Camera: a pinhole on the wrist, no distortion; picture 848 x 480 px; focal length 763.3 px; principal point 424.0 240.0 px. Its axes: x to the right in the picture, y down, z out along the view. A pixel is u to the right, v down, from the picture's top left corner.
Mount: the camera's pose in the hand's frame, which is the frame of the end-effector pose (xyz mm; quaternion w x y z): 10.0 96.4 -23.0 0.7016 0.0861 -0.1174 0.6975
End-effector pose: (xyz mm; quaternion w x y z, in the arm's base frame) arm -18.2 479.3 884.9 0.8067 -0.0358 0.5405 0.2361
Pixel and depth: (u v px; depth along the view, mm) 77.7 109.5 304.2
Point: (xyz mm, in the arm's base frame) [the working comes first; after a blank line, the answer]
In the camera's frame: -138.0 -52.0 304.2

245.9 459.2 913.0
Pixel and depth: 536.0 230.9 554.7
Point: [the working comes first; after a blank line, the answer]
In the camera's frame: 81.4 -6.6 554.7

427.1 657.5 1115.1
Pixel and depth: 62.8 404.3 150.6
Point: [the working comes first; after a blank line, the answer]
In the camera's frame: -71.3 32.4 150.6

64.1 487.8 949.0
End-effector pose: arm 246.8 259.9 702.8 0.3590 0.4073 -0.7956 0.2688
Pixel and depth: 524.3 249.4 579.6
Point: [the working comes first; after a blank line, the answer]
In the camera's frame: 76.2 7.1 579.6

57.5 -125.8 353.2
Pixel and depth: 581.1 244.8 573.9
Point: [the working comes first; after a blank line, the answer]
In the camera's frame: 118.1 3.6 573.9

18.5 -110.4 346.5
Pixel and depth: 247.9 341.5 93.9
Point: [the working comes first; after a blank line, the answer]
In the camera's frame: -21.7 12.5 93.9

187.1 245.3 654.9
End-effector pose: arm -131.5 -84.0 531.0 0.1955 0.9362 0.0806 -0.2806
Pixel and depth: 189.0 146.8 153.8
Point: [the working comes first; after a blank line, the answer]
In the camera's frame: -47.4 -18.8 153.8

-166.6 -135.4 435.5
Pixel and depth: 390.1 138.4 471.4
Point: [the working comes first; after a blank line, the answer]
In the camera's frame: -20.9 -62.7 471.4

-313.9 -203.4 157.7
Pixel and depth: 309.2 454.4 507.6
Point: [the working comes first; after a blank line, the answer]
In the camera's frame: -76.3 142.6 507.6

-506.2 -160.6 245.6
